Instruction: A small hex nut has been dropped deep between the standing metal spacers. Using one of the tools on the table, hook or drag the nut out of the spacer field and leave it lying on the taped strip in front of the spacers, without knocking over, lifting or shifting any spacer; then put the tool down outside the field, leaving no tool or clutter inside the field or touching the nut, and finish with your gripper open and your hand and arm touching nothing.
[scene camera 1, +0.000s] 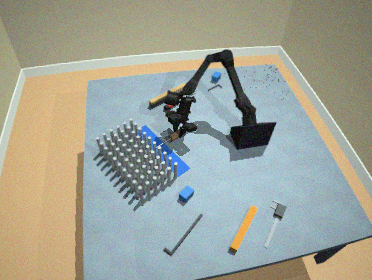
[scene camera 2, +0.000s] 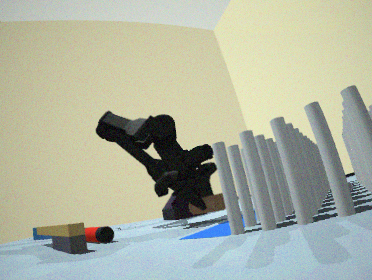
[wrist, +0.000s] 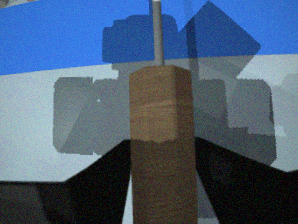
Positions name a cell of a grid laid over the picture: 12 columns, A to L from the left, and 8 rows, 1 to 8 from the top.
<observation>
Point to my gripper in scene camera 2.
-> G6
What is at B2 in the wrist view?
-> A blue taped strip.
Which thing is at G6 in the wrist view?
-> A wooden-handled tool.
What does my gripper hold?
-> A wooden-handled tool.
</observation>
